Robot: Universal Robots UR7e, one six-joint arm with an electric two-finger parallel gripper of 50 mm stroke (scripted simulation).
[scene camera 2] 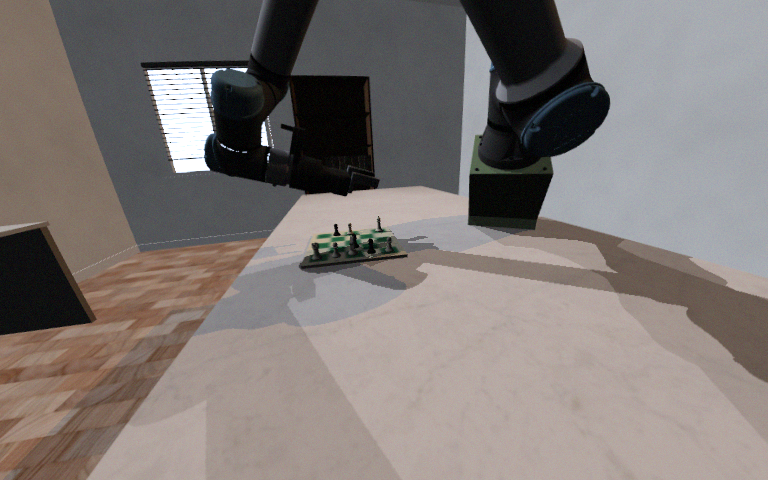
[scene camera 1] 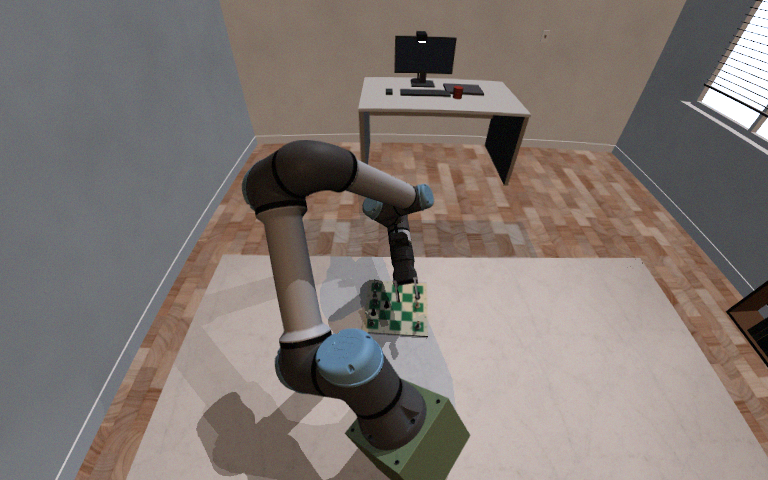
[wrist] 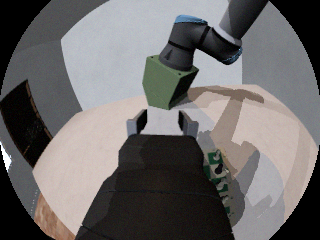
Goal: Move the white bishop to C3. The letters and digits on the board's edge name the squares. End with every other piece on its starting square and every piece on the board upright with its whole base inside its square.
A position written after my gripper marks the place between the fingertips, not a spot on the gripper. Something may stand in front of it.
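A green-and-white chessboard (scene camera 1: 400, 318) is there for me to see, and scene camera 2 shows the chessboard too (scene camera 2: 325, 240). My own gripper (scene camera 2: 375, 180) is visible as well. Scene camera 1 has a view of the gripper (scene camera 1: 407, 300), and so does the wrist view, where I find the gripper (wrist: 162, 116).
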